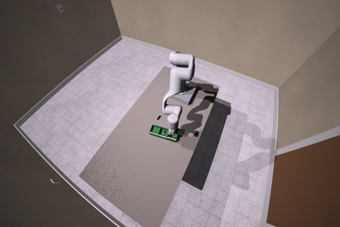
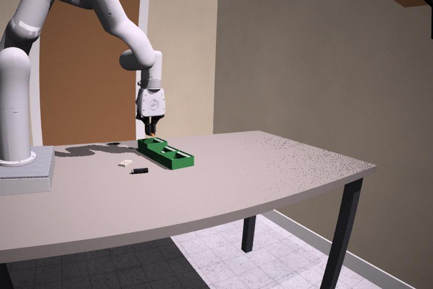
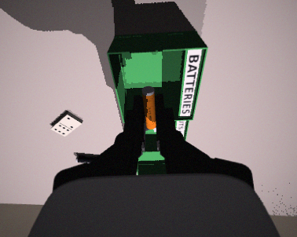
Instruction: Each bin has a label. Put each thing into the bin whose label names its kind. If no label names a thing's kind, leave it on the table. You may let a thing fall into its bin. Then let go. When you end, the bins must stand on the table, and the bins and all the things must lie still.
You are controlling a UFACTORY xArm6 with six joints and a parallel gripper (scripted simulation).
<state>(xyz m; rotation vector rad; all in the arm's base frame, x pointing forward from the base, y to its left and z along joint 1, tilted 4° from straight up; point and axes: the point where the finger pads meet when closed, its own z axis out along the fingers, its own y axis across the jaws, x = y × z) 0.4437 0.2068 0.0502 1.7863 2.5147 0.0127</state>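
Now: the black battery 7 cm behind my hand, 22 cm to the right of it and 8 cm below it. The rest, counted from my hand: silver nut: 3 cm ahead, 8 cm to the right, 7 cm below; green three-bin tray: 3 cm ahead, 8 cm to the right, 7 cm below; orange battery: 2 cm below.
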